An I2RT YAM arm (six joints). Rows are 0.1 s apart.
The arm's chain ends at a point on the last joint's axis. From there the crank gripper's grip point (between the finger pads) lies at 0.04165 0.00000 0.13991 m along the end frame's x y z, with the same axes.
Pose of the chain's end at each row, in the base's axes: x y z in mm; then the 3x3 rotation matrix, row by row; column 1 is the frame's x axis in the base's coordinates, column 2 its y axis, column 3 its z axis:
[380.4 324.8 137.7], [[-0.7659 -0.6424 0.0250], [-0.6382 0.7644 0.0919], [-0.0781 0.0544 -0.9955]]
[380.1 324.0 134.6], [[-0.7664 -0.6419 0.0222], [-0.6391 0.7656 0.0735], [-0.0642 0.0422 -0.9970]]
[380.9 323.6 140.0], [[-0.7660 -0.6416 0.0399], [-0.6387 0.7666 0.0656], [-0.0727 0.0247 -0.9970]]
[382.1 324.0 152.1], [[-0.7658 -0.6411 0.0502], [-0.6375 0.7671 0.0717], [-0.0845 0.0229 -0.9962]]
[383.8 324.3 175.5], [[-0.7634 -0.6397 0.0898], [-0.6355 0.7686 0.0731], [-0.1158 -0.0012 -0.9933]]
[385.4 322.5 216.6], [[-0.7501 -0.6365 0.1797], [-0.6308 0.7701 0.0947], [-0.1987 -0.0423 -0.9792]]
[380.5 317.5 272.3], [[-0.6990 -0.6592 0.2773], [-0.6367 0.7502 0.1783], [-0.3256 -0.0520 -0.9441]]
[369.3 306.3 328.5], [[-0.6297 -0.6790 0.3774], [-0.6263 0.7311 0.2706], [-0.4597 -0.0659 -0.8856]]
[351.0 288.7 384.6], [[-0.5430 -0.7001 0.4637], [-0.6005 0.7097 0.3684], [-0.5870 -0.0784 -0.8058]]
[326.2 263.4 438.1], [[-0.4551 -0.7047 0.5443], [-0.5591 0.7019 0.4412], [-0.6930 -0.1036 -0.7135]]
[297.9 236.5 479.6], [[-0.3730 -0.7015 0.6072], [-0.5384 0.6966 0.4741], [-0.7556 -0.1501 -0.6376]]
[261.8 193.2 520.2], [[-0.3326 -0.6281 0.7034], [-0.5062 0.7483 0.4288], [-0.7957 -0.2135 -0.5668]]
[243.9 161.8 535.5], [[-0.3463 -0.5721 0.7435], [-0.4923 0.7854 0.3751], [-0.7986 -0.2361 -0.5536]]
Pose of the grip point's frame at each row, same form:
[352.0 311.1 -4.8], [[-0.7659 -0.6424 0.0250], [-0.6382 0.7644 0.0919], [-0.0781 0.0544 -0.9955]]
[351.3 307.7 -7.6], [[-0.7664 -0.6419 0.0222], [-0.6391 0.7656 0.0735], [-0.0642 0.0422 -0.9970]]
[354.6 306.2 -2.5], [[-0.7660 -0.6416 0.0399], [-0.6387 0.7666 0.0656], [-0.0727 0.0247 -0.9970]]
[357.2 307.5 9.2], [[-0.7658 -0.6411 0.0502], [-0.6375 0.7671 0.0717], [-0.0845 0.0229 -0.9962]]
[364.6 308.1 31.7], [[-0.7634 -0.6397 0.0898], [-0.6355 0.7686 0.0731], [-0.1158 -0.0012 -0.9933]]
[379.3 309.5 71.3], [[-0.7501 -0.6365 0.1797], [-0.6308 0.7701 0.0947], [-0.1987 -0.0423 -0.9792]]
[390.2 315.9 126.6], [[-0.6990 -0.6592 0.2773], [-0.6367 0.7502 0.1783], [-0.3256 -0.0520 -0.9441]]
[395.9 318.1 185.4], [[-0.6297 -0.6790 0.3774], [-0.6263 0.7311 0.2706], [-0.4597 -0.0659 -0.8856]]
[393.3 315.2 247.4], [[-0.5430 -0.7001 0.4637], [-0.6005 0.7097 0.3684], [-0.5870 -0.0784 -0.8058]]
[383.4 301.8 309.4], [[-0.4551 -0.7047 0.5443], [-0.5591 0.7019 0.4412], [-0.6930 -0.1036 -0.7135]]
[367.3 280.4 358.9], [[-0.3730 -0.7015 0.6072], [-0.5384 0.6966 0.4741], [-0.7556 -0.1501 -0.6376]]
[346.4 232.1 407.8], [[-0.3326 -0.6281 0.7034], [-0.5062 0.7483 0.4288], [-0.7957 -0.2135 -0.5668]]
[333.5 193.8 424.8], [[-0.3463 -0.5721 0.7435], [-0.4923 0.7854 0.3751], [-0.7986 -0.2361 -0.5536]]

